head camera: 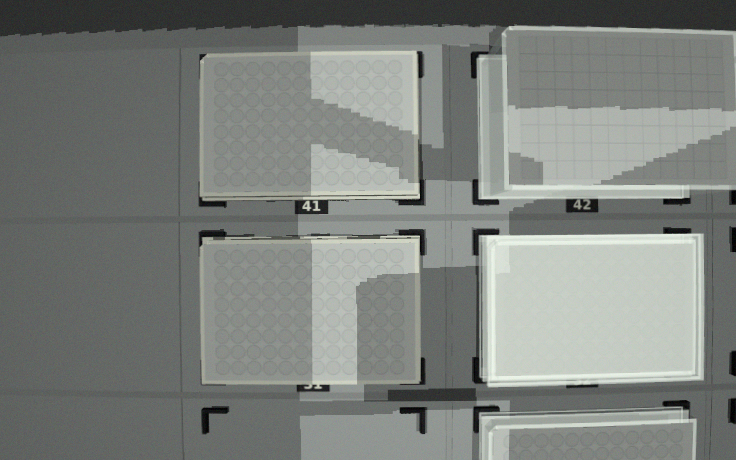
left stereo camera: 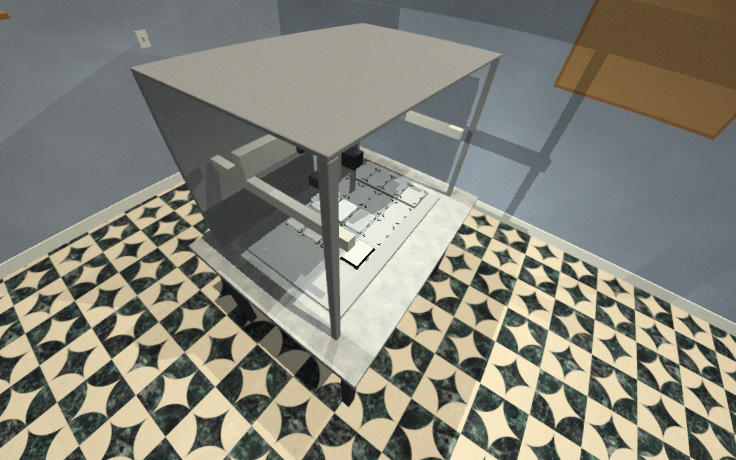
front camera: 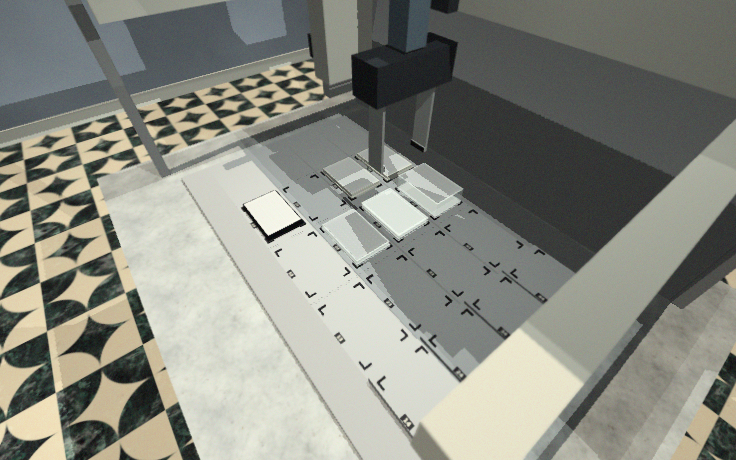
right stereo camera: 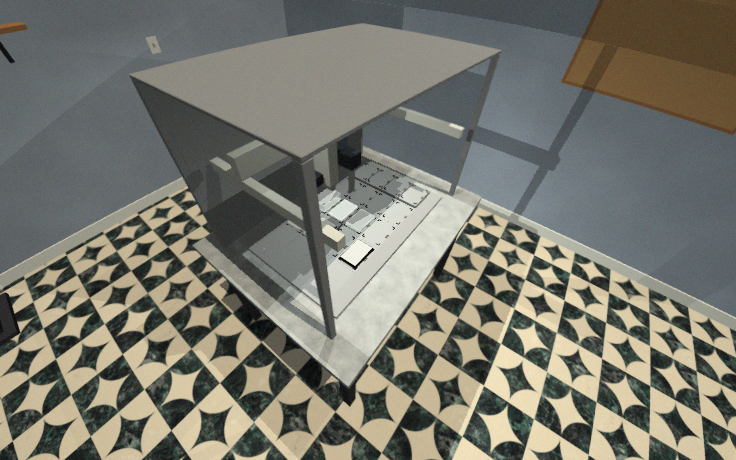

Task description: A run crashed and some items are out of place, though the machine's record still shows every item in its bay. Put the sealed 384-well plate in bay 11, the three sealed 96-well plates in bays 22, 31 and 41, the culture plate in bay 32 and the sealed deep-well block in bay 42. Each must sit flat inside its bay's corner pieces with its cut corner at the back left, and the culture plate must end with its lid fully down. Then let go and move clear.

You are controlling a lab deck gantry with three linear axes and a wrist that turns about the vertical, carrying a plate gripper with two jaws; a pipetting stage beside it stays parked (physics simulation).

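Seen in the pictures: gripper, fingertip midpoint: [left stereo camera: 342,186] [front camera: 398,157] [right stereo camera: 342,186]; robot's base, link origin: [left stereo camera: 357,269] [front camera: 243,208] [right stereo camera: 355,269].
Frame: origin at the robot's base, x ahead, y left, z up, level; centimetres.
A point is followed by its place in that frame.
Note:
My gripper [front camera: 398,159] @(y 25.7, x 22.8, z 15.5 cm) is open and raised above the back plates, its jaws apart. The 384-well plate [front camera: 273,212] @(y 4.5, x 6.9, z 1.4 cm) [left stereo camera: 358,253] @(y 3.7, x 5.9, z 1.5 cm) [right stereo camera: 356,252] @(y 4.2, x 6.2, z 1.4 cm), white-topped with a black base, lies in front-left bay 11. Sealed 96-well plates lie in bay 41 [head camera: 271,124] @(y 36.3, x 4.3, z 1.4 cm), bay 31 [head camera: 271,320] @(y 25.3, x 4.3, z 1.4 cm) and bay 22 [front camera: 355,236] @(y 14.5, x 23.7, z 1.4 cm) [head camera: 591,447] @(y 17.7, x 22.6, z 1.4 cm); cut corners show at back left. The culture plate [front camera: 395,212] @(y 25.4, x 23.6, z 1.7 cm) [head camera: 591,309] @(y 25.7, x 22.4, z 1.7 cm) is in bay 32 with its pale lid over it; whether it is fully down is unclear. The clear, tall deep-well block [front camera: 434,184] @(y 36.5, x 24.0, z 4.2 cm) [head camera: 613,108] @(y 36.4, x 22.2, z 4.2 cm) stands in bay 42.
Black corner pieces mark further bays to the right. A pale beam [front camera: 575,303] @(y 0.3, x 61.5, z 40.0 cm) crosses the front right of the front view. A pale column [front camera: 341,43] @(y 21.0, x 12.5, z 33.9 cm) stands behind the deck. The enclosure has a roof [left stereo camera: 325,81] @(y 9.7, x -3.7, z 69.1 cm) [right stereo camera: 325,81] @(y 8.2, x -1.1, z 69.1 cm) and a front corner post [left stereo camera: 329,244] @(y -11.0, x -27.1, z 49.5 cm) [right stereo camera: 317,244] @(y -11.6, x -26.6, z 49.4 cm).

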